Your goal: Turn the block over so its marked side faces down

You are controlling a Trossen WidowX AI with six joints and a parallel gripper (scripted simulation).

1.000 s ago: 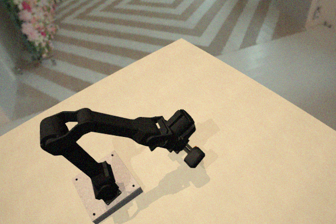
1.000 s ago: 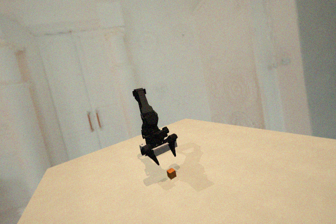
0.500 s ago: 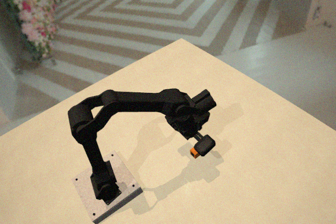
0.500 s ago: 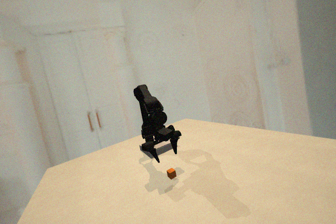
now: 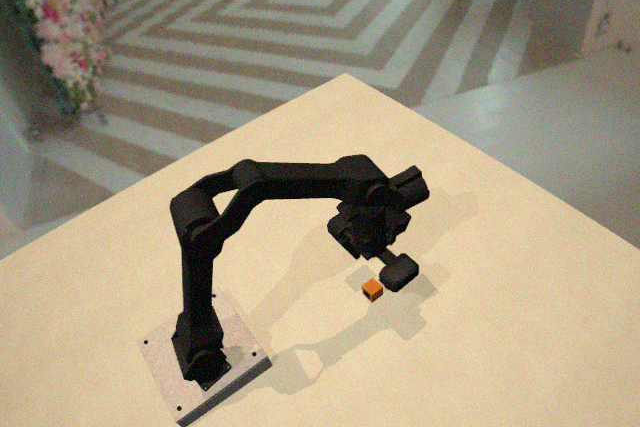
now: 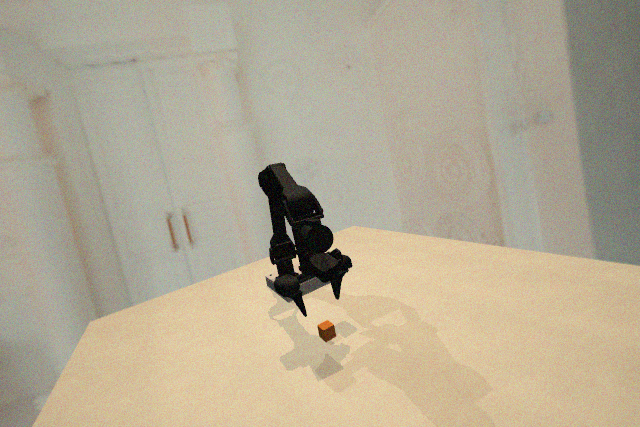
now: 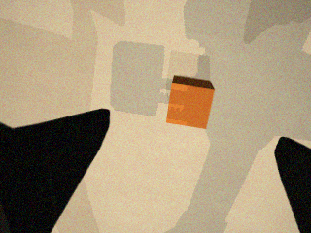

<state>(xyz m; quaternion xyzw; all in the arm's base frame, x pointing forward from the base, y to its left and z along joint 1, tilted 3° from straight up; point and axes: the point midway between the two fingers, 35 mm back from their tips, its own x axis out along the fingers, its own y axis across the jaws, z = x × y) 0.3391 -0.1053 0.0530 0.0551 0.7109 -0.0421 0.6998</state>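
My gripper tip is 60 mm above the block and 10 mm past it.
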